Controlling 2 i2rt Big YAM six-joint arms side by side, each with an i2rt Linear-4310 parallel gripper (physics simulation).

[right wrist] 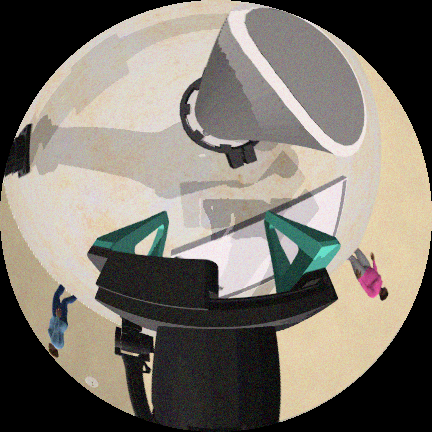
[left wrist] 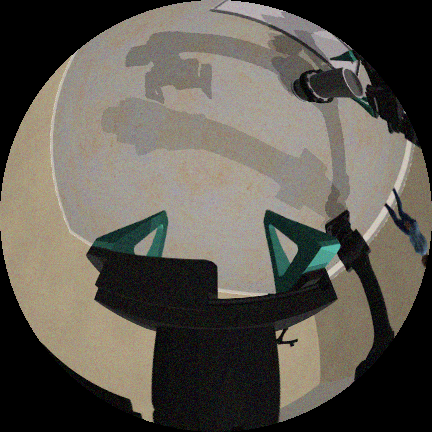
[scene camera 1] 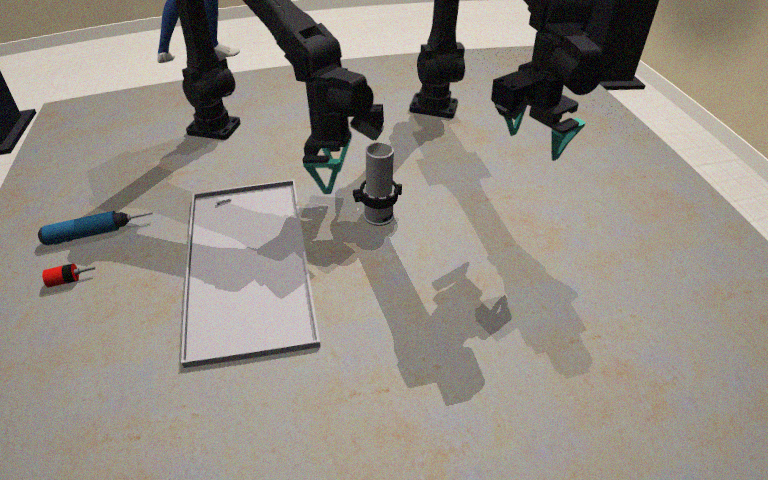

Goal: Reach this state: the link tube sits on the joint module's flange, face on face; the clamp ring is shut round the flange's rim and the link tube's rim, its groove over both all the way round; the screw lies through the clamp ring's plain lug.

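Frame: origin at the left arm's base, x right, y up, z back, level; centimetres.
Where they show: left gripper, between the fingertips: (left wrist: 215,215) (scene camera 1: 533,146); right gripper, between the fingertips: (right wrist: 216,215) (scene camera 1: 332,182); left arm's base, origin of its link: (left wrist: 336,223) (scene camera 1: 433,107); right arm's base, origin of its link: (scene camera 1: 213,128).
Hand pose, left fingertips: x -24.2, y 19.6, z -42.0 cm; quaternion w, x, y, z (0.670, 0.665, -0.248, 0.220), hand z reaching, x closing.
Observation:
Each offset is from my left fingertips to the top centre of the thing. "spot": to the spot under its first point.
The grey link tube {dx +26.9, dy -3.6, dz -4.1 cm} (scene camera 1: 379,169) (left wrist: 330,85) (right wrist: 230,95) stands upright above the joint module {dx +26.9, dy -13.2, dz -4.1 cm} (scene camera 1: 377,215). The black clamp ring {dx +27.2, dy -12.5, dz -4.2 cm} (scene camera 1: 378,199) (left wrist: 304,88) (right wrist: 199,138) lies around their joint; its two lugs sit side by side with a small gap in the right wrist view. Whether its groove covers both rims is too small to tell. The screw {dx +59.1, dy -18.1, dz -9.6 cm} (scene camera 1: 223,202) lies in the tray. My right gripper (scene camera 1: 333,175) (right wrist: 216,215) is open and empty, above and left of the tube in the scene view. My left gripper (scene camera 1: 534,146) (left wrist: 215,215) is open and empty, far right, above the table.
The shallow white tray {dx +47.0, dy -18.0, dz -23.4 cm} (scene camera 1: 188,283) lies left of the tube, with a dark rim. A blue screwdriver-like tool {spot: dx +82.9, dy -16.2, dz -27.5 cm} (scene camera 1: 79,227) and a red short-handled tool {dx +78.0, dy -16.2, dz -37.2 cm} (scene camera 1: 59,275) lie farther left. Both arm bases stand at the back of the table, and arm shadows cross the table top.

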